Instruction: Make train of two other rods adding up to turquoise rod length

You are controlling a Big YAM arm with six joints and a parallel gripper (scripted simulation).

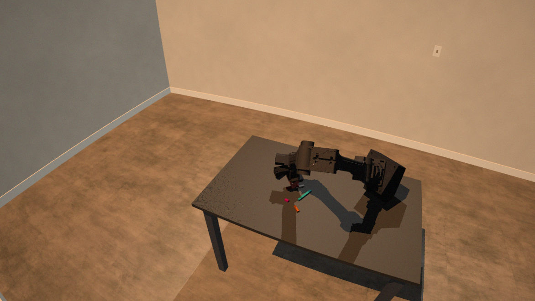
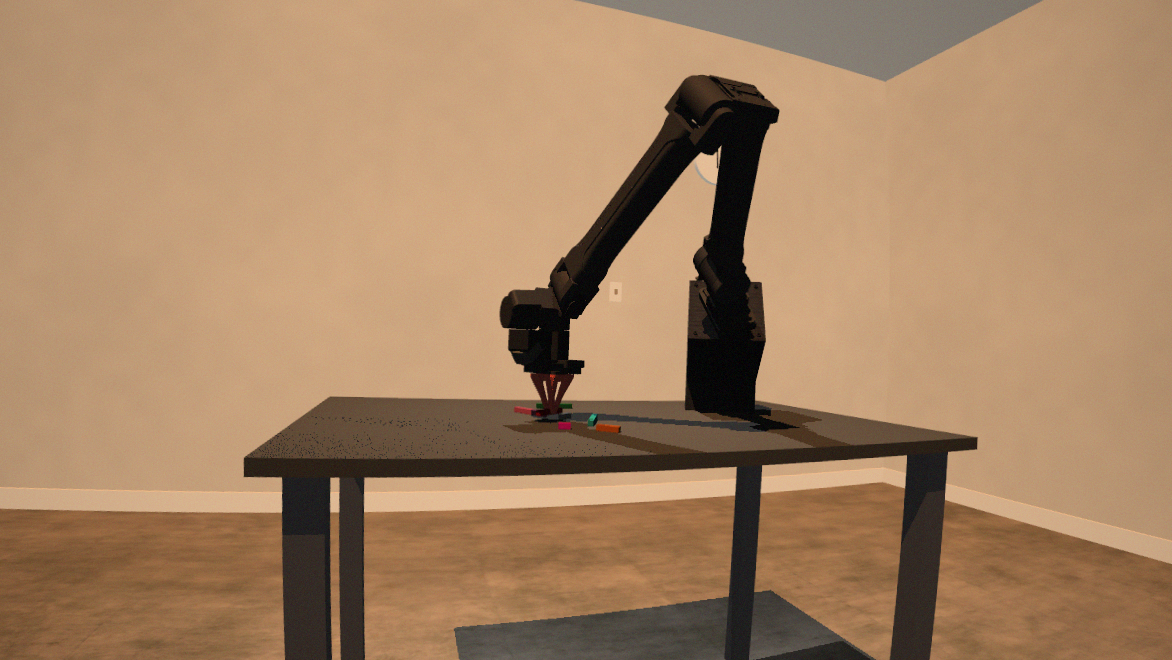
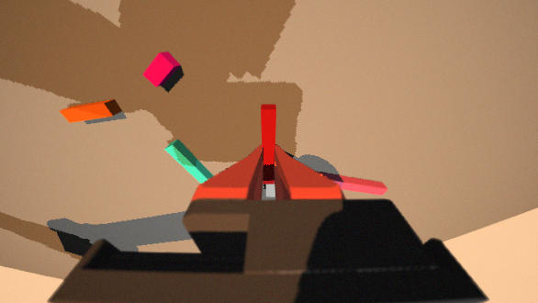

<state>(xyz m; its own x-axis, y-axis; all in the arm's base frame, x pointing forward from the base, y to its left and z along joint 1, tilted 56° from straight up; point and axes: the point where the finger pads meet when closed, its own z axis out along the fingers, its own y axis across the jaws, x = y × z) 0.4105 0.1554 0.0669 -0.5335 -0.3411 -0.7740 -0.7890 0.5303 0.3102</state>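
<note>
Right now my hand is right at the red rod. The rest, counted from my hand: grey rod 3 cm behind, 4 cm to the right, 2 cm below; turquoise rod 8 cm behind, 2 cm below; magenta rod 3 cm behind, 9 cm to the left, 2 cm below.
</note>
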